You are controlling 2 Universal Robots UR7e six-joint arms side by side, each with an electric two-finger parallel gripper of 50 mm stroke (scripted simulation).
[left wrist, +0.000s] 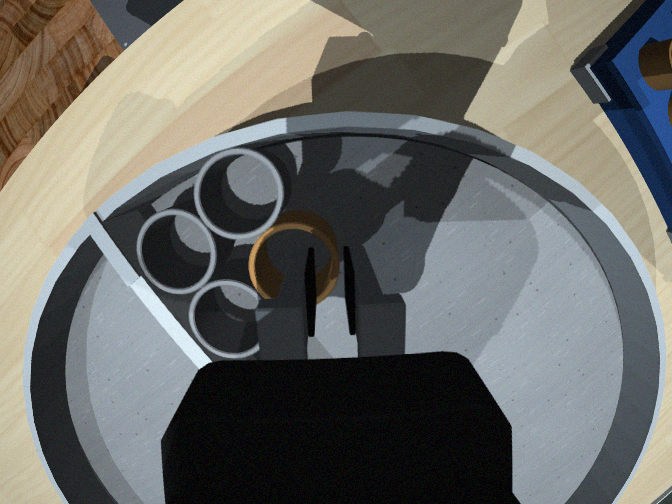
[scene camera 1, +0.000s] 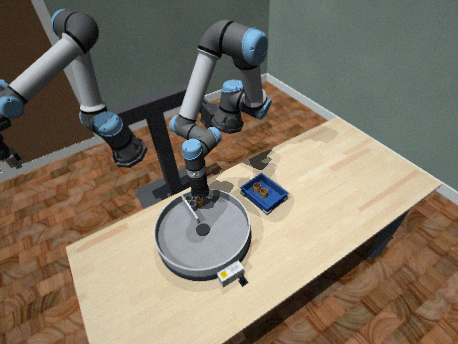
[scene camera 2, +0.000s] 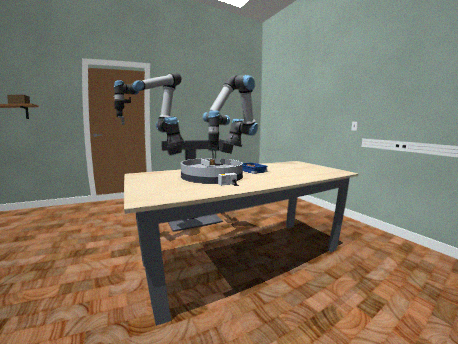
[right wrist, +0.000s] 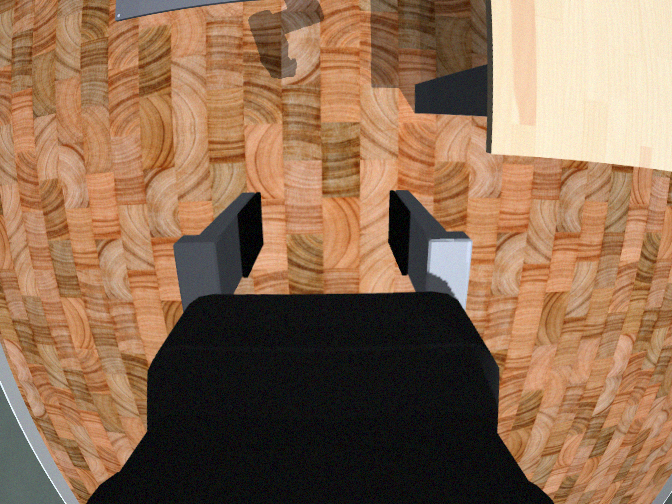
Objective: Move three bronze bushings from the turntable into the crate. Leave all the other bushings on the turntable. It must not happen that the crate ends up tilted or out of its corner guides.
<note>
In view: my left gripper (left wrist: 329,273), my right gripper (right wrist: 325,217), a blue crate (scene camera 1: 275,193), a bronze bushing (left wrist: 267,280), a grey bushing (left wrist: 157,257), a grey bushing (left wrist: 222,335) and a turntable (left wrist: 487,268).
The right wrist view misses the blue crate: it is out of frame.
</note>
